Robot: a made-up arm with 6 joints.
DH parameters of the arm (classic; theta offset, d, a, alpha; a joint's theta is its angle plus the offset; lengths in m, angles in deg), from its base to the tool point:
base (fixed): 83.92 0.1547 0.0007 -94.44
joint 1: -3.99 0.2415 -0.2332 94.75
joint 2: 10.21 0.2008 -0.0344 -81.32
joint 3: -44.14 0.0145 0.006 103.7
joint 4: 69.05 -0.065 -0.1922 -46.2
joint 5: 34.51 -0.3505 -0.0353 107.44
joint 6: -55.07 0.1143 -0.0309 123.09
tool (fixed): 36.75 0.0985 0 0
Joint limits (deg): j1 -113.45..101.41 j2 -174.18..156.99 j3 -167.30..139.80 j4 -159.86..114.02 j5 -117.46..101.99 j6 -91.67..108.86
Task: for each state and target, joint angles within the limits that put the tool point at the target. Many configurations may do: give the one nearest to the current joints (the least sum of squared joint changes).
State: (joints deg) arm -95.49 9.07 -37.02 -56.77 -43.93 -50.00
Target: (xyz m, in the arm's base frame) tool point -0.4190 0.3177 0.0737
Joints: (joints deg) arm -111.98 26.19 -34.98 -101.37 -58.82 -35.70
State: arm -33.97 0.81 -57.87 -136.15 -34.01 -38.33
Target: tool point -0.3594 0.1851 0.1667
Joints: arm -32.34 -17.87 -69.55 -120.23 -35.75 -28.34
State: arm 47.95 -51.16 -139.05 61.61 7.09 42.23
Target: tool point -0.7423 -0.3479 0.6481
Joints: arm 21.20 -50.26 -154.26 62.65 -1.90 43.94
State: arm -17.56 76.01 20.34 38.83 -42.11 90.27
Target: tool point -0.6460 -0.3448 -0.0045
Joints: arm -3.14 91.97 38.16 45.26 -39.75 99.19
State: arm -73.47 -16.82 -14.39 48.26 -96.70 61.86
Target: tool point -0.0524 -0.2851 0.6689
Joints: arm -30.92 -36.07 -49.73 44.16 -90.25 59.76
